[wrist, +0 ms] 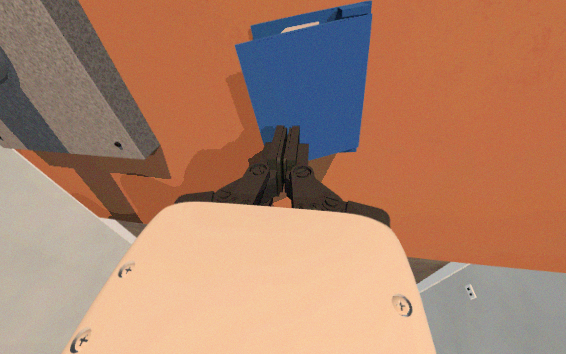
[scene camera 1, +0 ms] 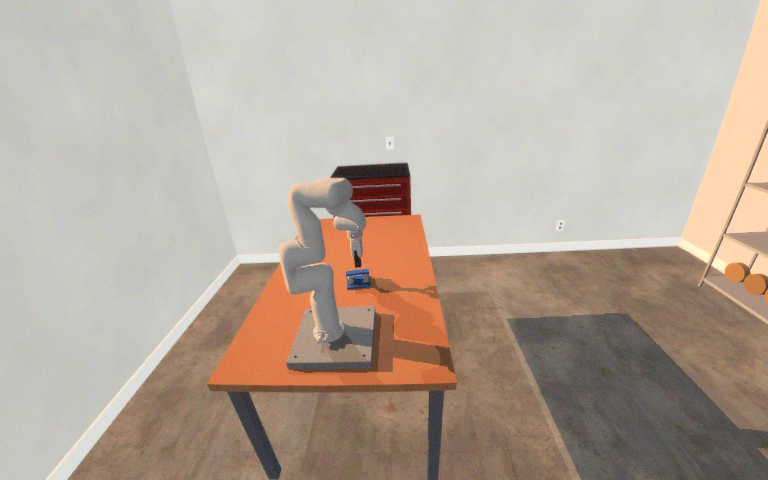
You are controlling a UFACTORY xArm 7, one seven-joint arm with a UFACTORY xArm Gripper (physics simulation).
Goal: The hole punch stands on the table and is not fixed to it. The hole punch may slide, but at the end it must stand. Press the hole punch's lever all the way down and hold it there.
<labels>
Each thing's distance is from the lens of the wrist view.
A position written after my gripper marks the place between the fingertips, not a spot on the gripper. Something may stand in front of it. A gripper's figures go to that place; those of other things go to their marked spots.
my gripper (wrist: 288, 142): 14 cm
blue lever (wrist: 314, 77): 16 cm
</labels>
